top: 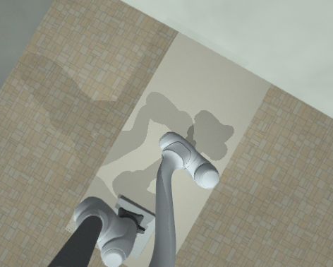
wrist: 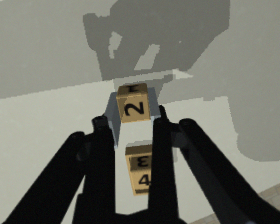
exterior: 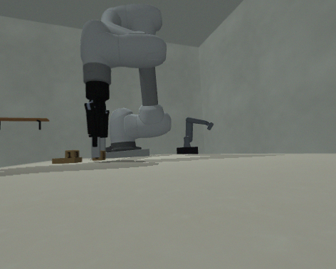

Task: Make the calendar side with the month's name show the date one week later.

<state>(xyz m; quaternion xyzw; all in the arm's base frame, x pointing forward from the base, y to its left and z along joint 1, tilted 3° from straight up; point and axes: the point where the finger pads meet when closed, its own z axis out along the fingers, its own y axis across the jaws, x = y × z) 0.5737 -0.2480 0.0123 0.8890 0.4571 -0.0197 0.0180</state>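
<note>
The wooden cube lies 30 mm below my hand. Also, from my hand: tray: 90 mm to the right, 70 mm behind, 40 mm below.
</note>
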